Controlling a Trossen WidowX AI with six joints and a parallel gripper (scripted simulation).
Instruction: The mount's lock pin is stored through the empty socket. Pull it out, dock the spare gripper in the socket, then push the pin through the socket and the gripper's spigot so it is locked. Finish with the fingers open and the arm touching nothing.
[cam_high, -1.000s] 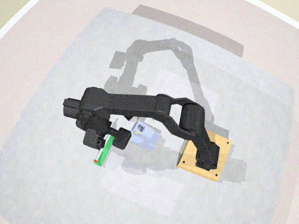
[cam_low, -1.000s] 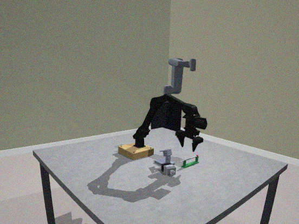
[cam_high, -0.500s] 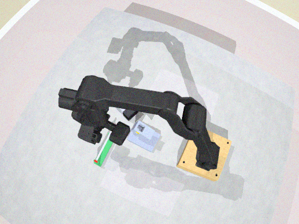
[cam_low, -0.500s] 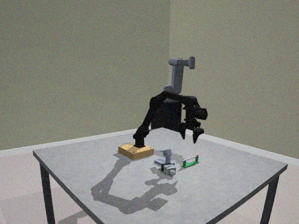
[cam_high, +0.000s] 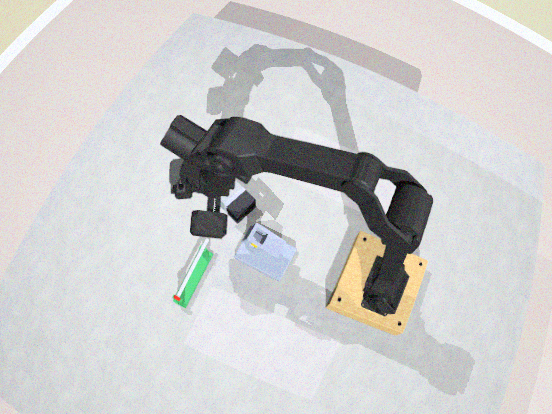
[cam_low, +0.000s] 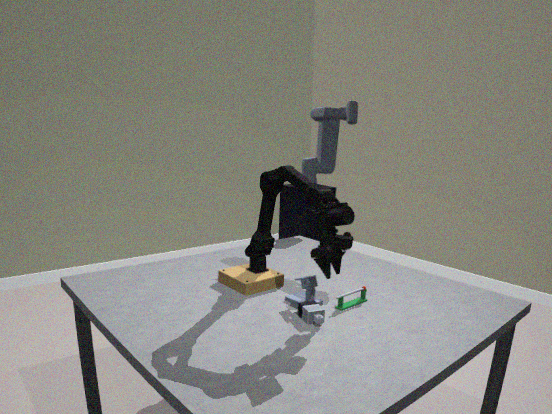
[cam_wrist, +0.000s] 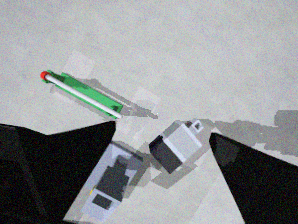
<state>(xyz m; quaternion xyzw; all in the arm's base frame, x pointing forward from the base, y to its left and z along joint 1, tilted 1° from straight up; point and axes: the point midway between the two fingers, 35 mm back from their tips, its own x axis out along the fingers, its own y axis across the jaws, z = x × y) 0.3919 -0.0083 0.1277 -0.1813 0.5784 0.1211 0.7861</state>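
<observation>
Now: the spare gripper 120 mm below my gripper tip, 70 mm to the right of it and 10 mm behind it. Round my gripper tip: narrow green cradle (130 mm to the left, 110 mm below, 30 mm behind); mount (130 mm behind, 90 mm below, 10 mm to the left).
</observation>
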